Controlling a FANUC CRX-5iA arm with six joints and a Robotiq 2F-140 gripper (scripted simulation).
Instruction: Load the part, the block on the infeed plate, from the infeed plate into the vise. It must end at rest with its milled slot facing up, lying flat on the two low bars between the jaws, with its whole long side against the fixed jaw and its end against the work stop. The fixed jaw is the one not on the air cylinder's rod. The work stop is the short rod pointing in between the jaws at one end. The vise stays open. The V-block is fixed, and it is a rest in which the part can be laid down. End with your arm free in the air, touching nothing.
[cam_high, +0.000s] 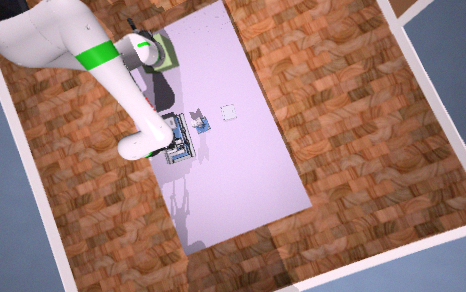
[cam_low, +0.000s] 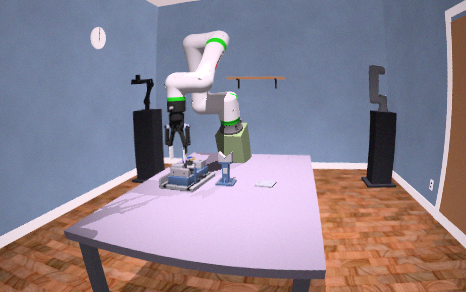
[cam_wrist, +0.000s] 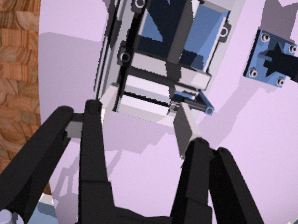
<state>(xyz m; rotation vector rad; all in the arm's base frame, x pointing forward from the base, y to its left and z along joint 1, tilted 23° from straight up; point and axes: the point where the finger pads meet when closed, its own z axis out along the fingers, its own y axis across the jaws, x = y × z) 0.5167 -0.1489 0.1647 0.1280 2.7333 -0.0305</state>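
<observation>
The part is 60 mm below my hand. Also, from my hand: air cylinder rod (90 mm behind, 30 mm to the left, 80 mm below).
</observation>
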